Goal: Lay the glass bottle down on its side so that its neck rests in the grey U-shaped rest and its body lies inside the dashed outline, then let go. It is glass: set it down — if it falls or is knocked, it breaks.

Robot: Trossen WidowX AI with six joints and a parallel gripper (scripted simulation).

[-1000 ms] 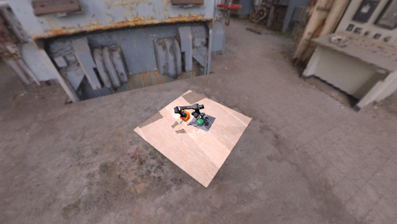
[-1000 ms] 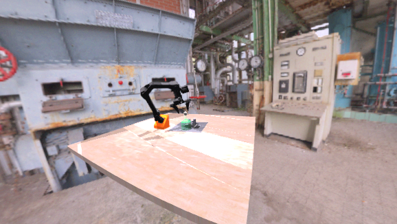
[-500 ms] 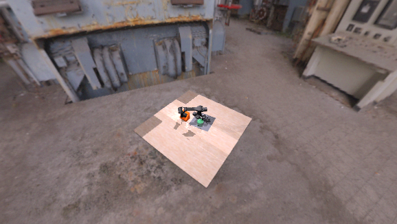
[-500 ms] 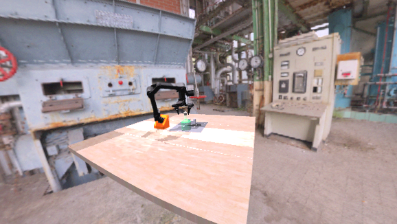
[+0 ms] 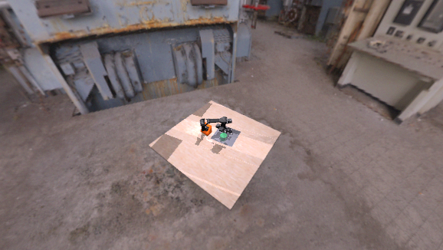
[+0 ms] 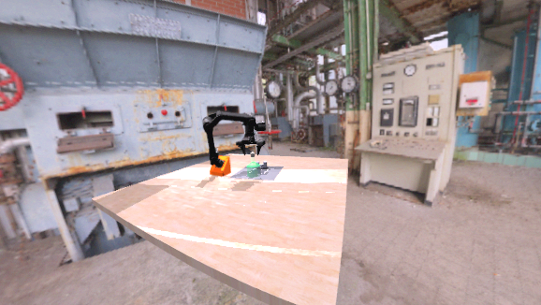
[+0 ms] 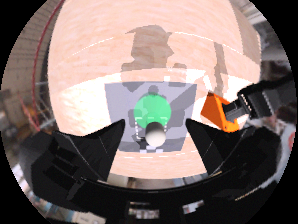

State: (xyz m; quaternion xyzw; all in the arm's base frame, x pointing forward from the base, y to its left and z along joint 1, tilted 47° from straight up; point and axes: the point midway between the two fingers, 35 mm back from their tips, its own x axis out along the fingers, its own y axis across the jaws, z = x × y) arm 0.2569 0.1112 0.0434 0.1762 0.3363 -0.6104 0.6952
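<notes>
Now: the green glass bottle 2 cm to the left of my gripper tip and 5 cm below it. The rest, counted from my gripper tip: grey mat 2 cm behind, 10 cm to the left, 14 cm below.
</notes>
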